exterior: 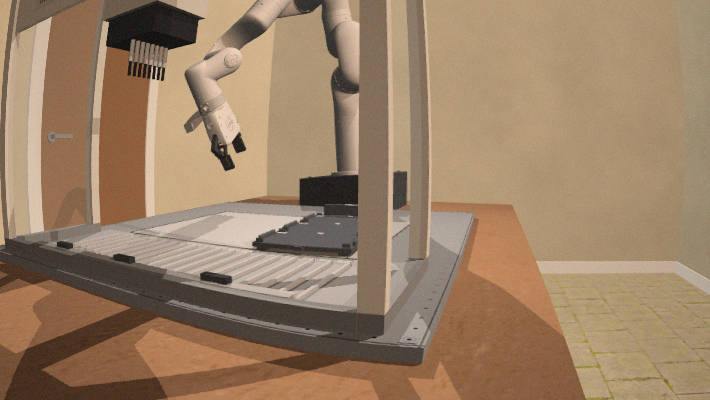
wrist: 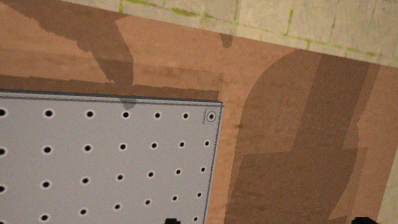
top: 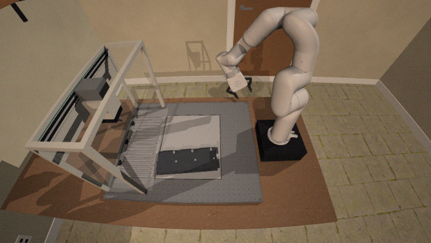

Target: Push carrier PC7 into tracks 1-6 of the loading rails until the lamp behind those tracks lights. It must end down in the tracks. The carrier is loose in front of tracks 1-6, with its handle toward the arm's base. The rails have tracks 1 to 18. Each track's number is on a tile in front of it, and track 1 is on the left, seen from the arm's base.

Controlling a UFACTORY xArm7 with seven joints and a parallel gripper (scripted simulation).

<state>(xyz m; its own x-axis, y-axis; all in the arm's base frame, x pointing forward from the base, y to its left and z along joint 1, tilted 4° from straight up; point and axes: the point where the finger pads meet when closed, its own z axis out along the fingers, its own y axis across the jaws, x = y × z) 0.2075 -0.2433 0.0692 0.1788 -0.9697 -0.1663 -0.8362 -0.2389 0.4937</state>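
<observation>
Right now the carrier PC7 is 27 cm ahead of my hand, 43 cm to the left of it and 11 cm below it.
</observation>
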